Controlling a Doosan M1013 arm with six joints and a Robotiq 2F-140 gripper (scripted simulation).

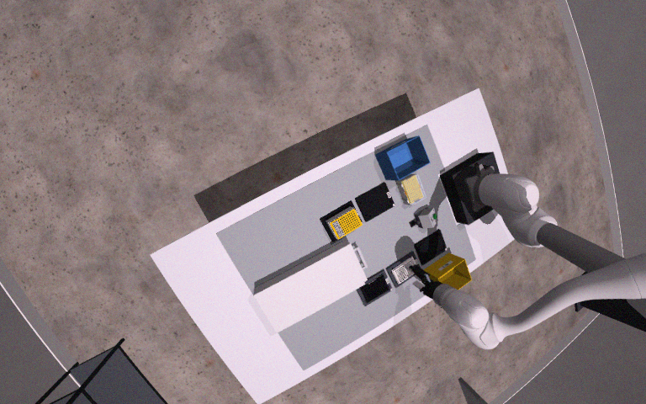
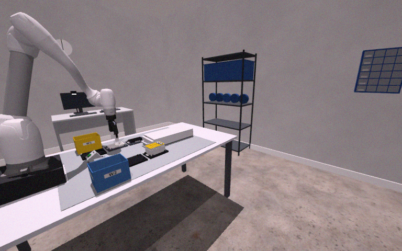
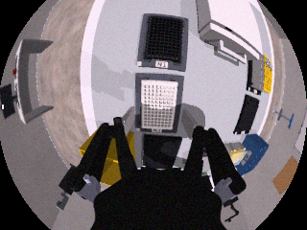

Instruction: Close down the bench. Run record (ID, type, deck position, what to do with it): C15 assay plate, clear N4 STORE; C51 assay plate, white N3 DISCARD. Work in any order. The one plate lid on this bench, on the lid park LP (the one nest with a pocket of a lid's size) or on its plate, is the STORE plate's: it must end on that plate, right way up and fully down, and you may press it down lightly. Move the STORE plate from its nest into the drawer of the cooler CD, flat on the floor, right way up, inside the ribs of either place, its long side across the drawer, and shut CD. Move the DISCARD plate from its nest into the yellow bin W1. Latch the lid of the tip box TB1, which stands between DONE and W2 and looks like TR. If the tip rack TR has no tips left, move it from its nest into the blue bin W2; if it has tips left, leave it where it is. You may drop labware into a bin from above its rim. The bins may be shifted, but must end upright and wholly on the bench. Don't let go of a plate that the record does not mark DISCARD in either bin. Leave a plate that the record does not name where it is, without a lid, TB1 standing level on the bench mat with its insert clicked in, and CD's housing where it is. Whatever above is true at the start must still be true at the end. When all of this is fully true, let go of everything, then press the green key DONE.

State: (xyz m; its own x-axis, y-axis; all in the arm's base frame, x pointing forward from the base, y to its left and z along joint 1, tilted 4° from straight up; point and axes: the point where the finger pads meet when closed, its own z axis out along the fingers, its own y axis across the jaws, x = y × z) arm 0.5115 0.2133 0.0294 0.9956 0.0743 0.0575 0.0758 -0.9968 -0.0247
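Right now the white plate is 7 cm below my hand. Also, from my hand: green key DONE (22 cm behind, 20 cm to the right, 2 cm below); yellow bin W1 (19 cm behind, 12 cm to the left, 5 cm below); dark gridded plate (18 cm ahead, 1 cm to the left, 7 cm below).
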